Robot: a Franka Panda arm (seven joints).
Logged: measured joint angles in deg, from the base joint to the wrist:
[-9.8 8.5 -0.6 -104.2 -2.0 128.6 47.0]
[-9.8 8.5 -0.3 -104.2 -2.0 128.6 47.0]
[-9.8 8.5 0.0 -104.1 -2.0 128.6 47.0]
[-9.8 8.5 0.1 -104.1 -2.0 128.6 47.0]
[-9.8 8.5 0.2 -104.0 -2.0 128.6 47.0]
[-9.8 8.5 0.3 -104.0 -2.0 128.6 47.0]
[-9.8 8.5 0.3 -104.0 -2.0 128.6 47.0]
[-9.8 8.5 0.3 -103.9 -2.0 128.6 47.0]
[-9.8 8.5 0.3 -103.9 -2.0 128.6 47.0]
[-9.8 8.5 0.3 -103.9 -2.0 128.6 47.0]
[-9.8 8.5 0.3 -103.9 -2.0 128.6 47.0]
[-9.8 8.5 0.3 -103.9 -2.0 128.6 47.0]
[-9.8 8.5 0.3 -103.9 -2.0 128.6 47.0]
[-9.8 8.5 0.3 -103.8 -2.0 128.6 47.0]
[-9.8 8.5 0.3 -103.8 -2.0 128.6 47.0]
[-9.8 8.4 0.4 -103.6 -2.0 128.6 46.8]
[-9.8 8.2 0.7 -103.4 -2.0 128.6 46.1]
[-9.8 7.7 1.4 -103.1 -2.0 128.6 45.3]
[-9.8 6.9 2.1 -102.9 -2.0 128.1 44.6]
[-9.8 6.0 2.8 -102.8 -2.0 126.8 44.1]
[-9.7 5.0 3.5 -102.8 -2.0 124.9 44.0]
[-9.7 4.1 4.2 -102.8 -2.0 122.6 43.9]
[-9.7 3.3 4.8 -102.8 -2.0 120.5 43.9]
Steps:
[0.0 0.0 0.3 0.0 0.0 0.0 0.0]
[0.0 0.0 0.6 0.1 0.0 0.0 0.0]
[0.0 0.0 0.7 0.1 0.0 0.0 0.0]
[0.0 0.0 0.8 0.2 0.0 0.0 0.0]
[0.0 0.0 0.9 0.2 0.0 0.0 0.0]
[0.0 0.0 0.9 0.2 0.0 0.0 0.0]
[0.0 0.0 0.9 0.3 0.0 0.0 0.0]
[0.0 0.0 0.9 0.3 0.0 0.0 0.0]
[0.0 0.0 0.9 0.3 0.0 0.0 0.0]
[0.0 0.0 0.9 0.3 0.0 0.0 0.0]
[0.0 0.0 0.9 0.3 0.0 0.0 0.0]
[0.0 0.0 0.9 0.3 0.0 0.0 0.0]
[0.0 0.0 0.9 0.4 0.0 0.0 0.0]
[0.0 0.0 0.9 0.4 0.0 0.0 0.0]
[0.0 -0.1 1.0 0.6 0.0 0.0 -0.2]
[0.0 -0.3 1.3 0.8 0.0 0.0 -0.9]
[0.0 -0.8 2.0 1.1 0.0 0.0 -1.7]
[0.0 -1.6 2.7 1.3 0.0 -0.5 -2.4]
[0.0 -2.5 3.4 1.4 0.0 -1.8 -2.9]
[0.1 -3.5 4.1 1.4 0.0 -3.7 -3.0]
[0.1 -4.4 4.8 1.4 0.0 -6.0 -3.1]
[0.1 -5.2 5.4 1.4 0.0 -8.1 -3.1]

